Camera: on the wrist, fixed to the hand. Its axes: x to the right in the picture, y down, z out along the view.
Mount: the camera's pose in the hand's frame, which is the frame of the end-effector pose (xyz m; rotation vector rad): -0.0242 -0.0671 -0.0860 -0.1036 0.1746 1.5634
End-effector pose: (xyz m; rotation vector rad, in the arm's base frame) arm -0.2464 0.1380 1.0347 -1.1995 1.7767 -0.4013
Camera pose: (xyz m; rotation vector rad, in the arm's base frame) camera -0.2780 0.1086 1.1378 0.4005 2.3094 0.5288
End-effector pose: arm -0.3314 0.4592 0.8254 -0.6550 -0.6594 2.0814
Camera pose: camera -0.2255 0.4922 0.8121 1.2158 0.0203 -2.2680
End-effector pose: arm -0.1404 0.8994 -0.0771 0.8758 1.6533 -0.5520
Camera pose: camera -0.2435 0.9161 -0.0373 1.7910 0.6905 0.6973
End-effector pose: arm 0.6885 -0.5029 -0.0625 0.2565 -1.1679 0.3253
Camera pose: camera 0.7789 -0.5366 -0.1189 -0.8409 -0.9935 1.5949
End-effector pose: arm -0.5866 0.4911 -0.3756 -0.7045 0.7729 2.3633
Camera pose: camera -0.5008 0.4730 -0.4448 0.1587 -0.9054 -1.9850
